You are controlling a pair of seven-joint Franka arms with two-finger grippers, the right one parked.
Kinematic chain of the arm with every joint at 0, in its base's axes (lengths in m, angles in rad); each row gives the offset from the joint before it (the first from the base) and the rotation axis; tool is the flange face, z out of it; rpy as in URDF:
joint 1: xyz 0 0 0.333 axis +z
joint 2: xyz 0 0 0 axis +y
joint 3: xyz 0 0 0.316 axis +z
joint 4: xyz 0.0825 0 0 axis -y
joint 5: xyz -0.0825 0 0.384 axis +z
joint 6: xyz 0 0 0 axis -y
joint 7: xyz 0.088 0 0 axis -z
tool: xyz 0 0 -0.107 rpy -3.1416 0 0
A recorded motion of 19 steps. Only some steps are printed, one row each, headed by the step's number.
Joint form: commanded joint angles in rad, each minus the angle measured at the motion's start. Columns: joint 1, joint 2, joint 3, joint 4, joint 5, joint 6, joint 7.
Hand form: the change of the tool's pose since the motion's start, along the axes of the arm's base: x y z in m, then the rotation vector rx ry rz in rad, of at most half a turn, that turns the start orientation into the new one. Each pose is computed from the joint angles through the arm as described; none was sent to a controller.
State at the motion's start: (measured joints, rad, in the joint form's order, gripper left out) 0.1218 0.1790 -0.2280 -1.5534 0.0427 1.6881 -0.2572
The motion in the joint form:
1: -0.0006 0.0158 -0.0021 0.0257 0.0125 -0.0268 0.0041
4: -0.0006 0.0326 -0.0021 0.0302 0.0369 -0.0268 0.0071
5: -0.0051 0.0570 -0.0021 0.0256 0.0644 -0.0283 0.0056
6: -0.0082 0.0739 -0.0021 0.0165 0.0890 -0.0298 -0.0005
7: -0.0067 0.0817 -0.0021 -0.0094 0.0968 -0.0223 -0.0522
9: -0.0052 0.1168 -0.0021 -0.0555 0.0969 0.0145 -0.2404
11: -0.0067 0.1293 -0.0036 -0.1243 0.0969 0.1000 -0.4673
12: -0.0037 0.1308 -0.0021 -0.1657 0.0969 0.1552 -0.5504
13: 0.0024 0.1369 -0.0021 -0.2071 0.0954 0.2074 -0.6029
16: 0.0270 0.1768 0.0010 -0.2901 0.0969 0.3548 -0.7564
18: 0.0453 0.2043 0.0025 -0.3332 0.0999 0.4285 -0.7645
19: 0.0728 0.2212 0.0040 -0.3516 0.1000 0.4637 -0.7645
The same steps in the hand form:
1: 0.0026 0.0007 0.0005 0.0101 0.0154 -0.0074
4: 0.0067 0.0035 -0.0074 0.0314 0.0251 -0.0138
5: 0.0108 0.0040 -0.0245 0.0561 0.0522 -0.0218
6: 0.0127 0.0047 -0.0390 0.0797 0.0764 -0.0242
7: 0.0118 0.0060 -0.0553 0.0925 0.0989 0.0243
9: 0.0138 0.0061 -0.0955 0.1095 0.1331 0.2050
11: 0.0125 0.0017 -0.1286 0.1258 0.1173 0.4174
12: 0.0108 0.0027 -0.1445 0.1272 0.1019 0.4988
13: 0.0083 0.0048 -0.1632 0.1248 0.0968 0.5520
16: 0.0063 0.0178 -0.2136 0.1120 0.0736 0.7194
18: 0.0025 0.0278 -0.2432 0.1022 0.0745 0.7393
19: 0.0007 0.0443 -0.2586 0.0956 0.0783 0.7654

